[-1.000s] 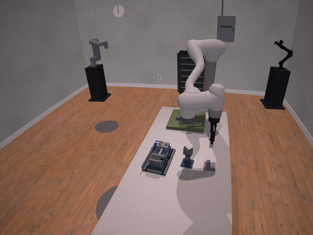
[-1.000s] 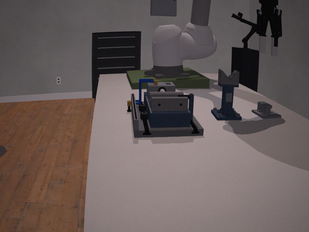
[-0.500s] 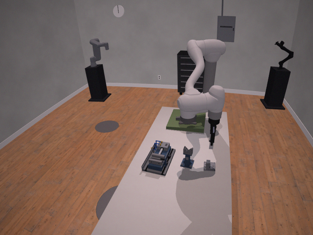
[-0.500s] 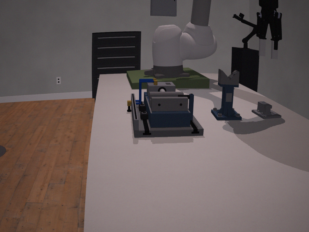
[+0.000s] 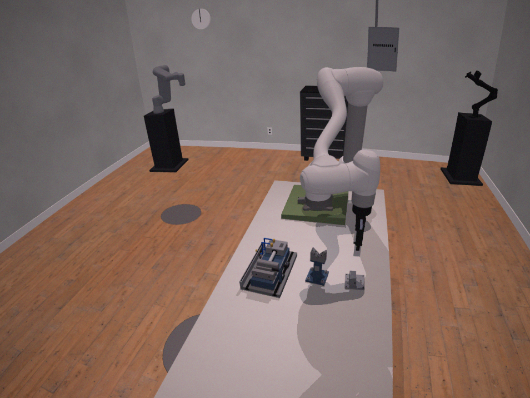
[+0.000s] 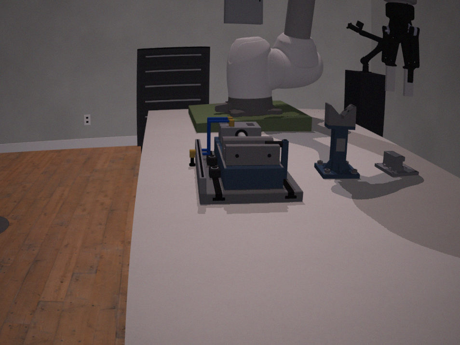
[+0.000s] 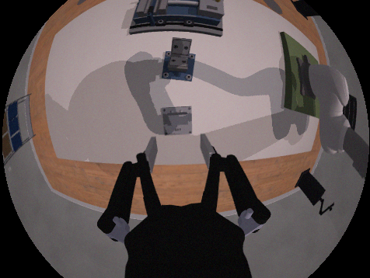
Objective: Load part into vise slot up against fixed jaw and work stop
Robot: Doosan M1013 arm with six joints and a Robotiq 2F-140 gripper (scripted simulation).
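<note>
Right now the grey part is 1 cm to the left of my hand and 20 cm below it. Also, from my hand: vise: 2 cm behind, 38 cm to the right, 18 cm below.
</note>
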